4 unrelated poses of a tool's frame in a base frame.
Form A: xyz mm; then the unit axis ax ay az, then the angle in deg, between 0 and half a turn.
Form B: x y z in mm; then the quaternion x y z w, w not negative. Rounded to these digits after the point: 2 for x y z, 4 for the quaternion.
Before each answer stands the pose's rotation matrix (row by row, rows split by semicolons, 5 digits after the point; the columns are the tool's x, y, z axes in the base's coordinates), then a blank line. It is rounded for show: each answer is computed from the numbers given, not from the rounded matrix.
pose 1, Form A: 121.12 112.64 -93.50 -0.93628 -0.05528 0.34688 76.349
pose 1, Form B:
0.90574 -0.29754 -0.30185; 0.37662 0.23834 0.89518; -0.19441 -0.92448 0.32794

121.12 112.64 -93.50 -0.5787 -0.0342 0.2144 0.7861
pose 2, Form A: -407.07 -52.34 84.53 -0.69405 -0.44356 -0.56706 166.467
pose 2, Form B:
-0.02221 0.73985 0.67241; 0.47446 -0.58421 0.65847; 0.88000 0.33365 -0.33805

-407.07 -52.34 84.53 -0.6892 -0.4405 -0.5631 0.1178
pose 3, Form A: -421.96 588.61 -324.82 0.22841 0.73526 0.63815 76.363
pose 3, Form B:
0.27564 -0.49181 0.82592; 0.74850 0.64891 0.13661; -0.60313 0.58055 0.54699

-421.96 588.61 -324.82 0.1412 0.4545 0.3945 0.7861
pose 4, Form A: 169.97 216.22 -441.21 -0.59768 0.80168 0.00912 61.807
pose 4, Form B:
0.66090 -0.26082 0.70370; -0.24474 0.81150 0.53063; -0.70945 -0.52292 0.47249

169.97 216.22 -441.21 -0.3070 0.4117 0.0047 0.8580
